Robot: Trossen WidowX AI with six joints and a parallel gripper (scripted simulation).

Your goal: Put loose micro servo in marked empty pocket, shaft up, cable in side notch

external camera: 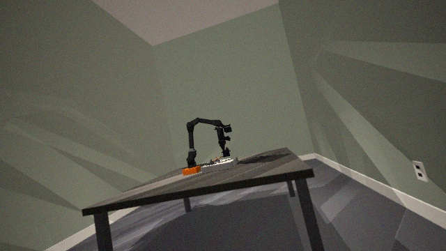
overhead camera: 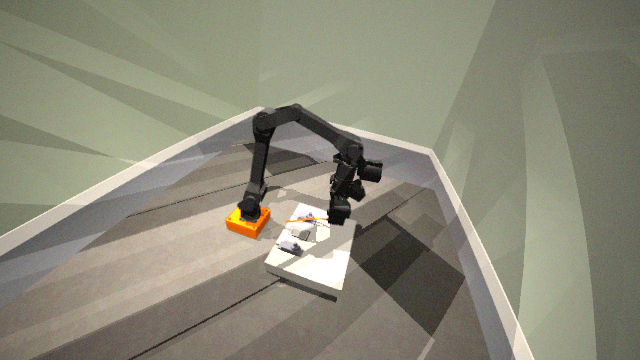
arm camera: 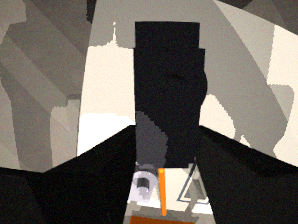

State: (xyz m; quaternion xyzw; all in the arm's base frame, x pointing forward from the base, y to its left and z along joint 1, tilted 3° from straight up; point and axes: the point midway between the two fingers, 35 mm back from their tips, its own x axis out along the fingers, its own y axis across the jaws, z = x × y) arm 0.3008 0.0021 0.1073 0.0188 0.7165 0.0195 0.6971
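Right now my gripper tip is 10 cm above the deck and 8 cm to the left of it.
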